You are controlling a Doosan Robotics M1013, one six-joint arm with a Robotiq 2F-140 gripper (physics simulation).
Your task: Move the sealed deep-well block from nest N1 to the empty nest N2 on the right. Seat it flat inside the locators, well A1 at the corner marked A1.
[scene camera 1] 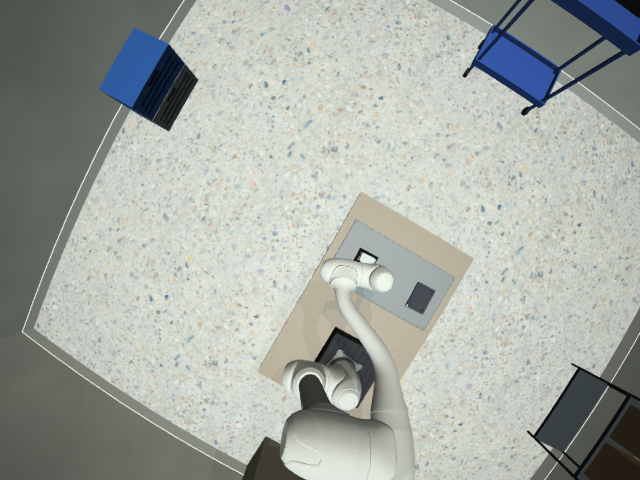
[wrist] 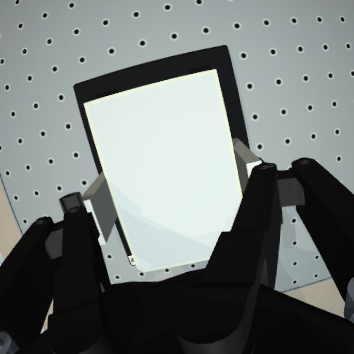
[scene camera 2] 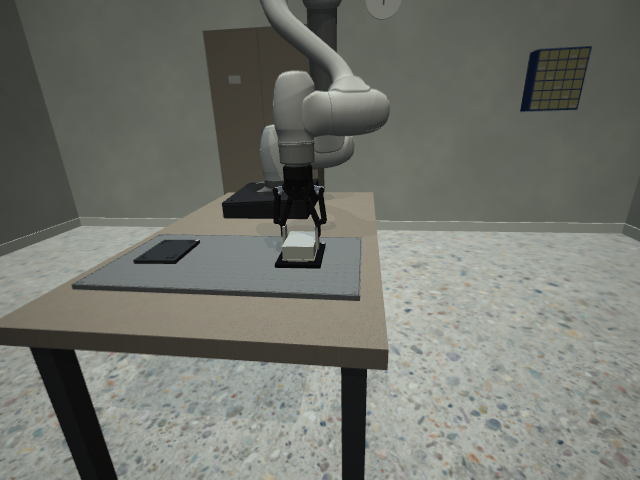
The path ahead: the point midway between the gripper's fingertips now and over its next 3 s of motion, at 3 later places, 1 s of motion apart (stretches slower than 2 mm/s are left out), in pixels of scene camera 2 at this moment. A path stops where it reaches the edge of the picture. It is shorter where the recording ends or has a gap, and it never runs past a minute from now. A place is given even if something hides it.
The gripper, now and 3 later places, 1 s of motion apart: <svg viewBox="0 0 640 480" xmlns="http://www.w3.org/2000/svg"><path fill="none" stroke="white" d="M301 247L301 237L252 232L202 231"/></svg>
